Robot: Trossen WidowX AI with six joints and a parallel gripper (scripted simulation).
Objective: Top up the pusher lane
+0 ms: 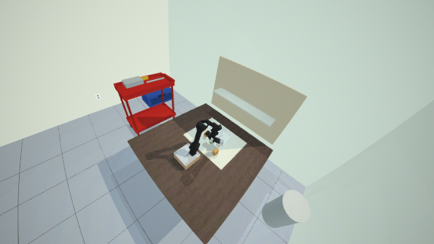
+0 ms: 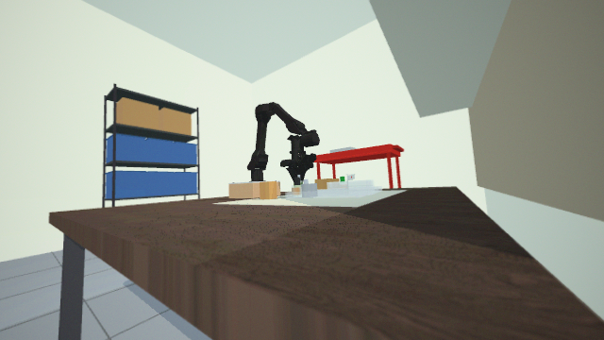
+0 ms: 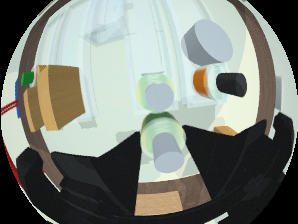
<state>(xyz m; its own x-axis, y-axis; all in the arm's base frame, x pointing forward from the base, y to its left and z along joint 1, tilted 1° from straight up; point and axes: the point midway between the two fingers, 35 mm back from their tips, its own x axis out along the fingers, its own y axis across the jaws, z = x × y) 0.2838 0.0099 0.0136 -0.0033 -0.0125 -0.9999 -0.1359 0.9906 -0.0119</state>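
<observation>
The grey cylinder lies 11 cm ahead of my gripper tip, 6 cm to the right of it and 3 cm below it. Round my gripper tip: clear sprung lane (18 cm ahead, 5 cm to the left, 4 cm below).
</observation>
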